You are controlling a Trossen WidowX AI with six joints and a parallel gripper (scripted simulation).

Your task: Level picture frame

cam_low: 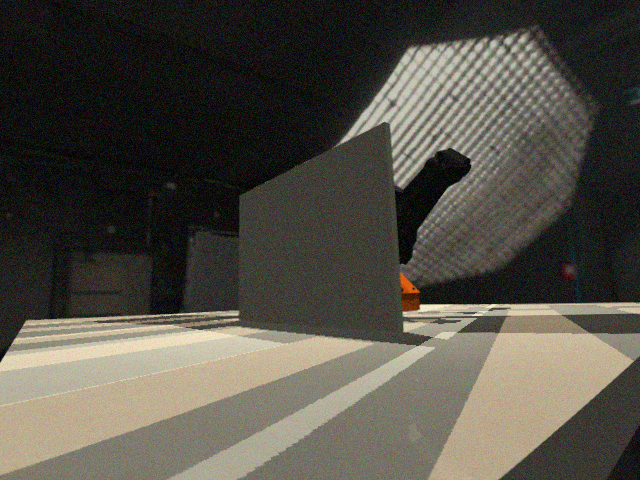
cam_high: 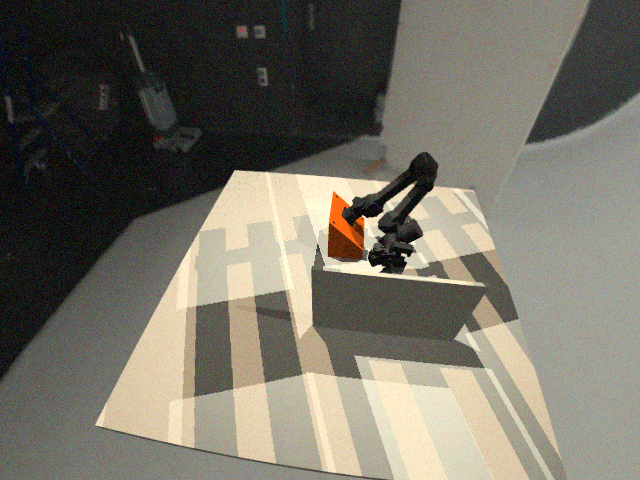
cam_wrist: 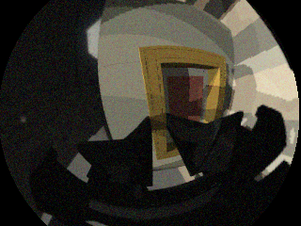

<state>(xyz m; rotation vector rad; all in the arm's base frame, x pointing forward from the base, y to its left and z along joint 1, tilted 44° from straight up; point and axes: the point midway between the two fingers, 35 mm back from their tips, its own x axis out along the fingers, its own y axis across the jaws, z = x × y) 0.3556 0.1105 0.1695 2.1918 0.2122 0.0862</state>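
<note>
Now: gripper tip 50 mm above the picture frame, 10 mm to the left of it and 10 mm short of it. Also, from my gripper tip: wall panel 60 mm below, 20 mm ahead.
</note>
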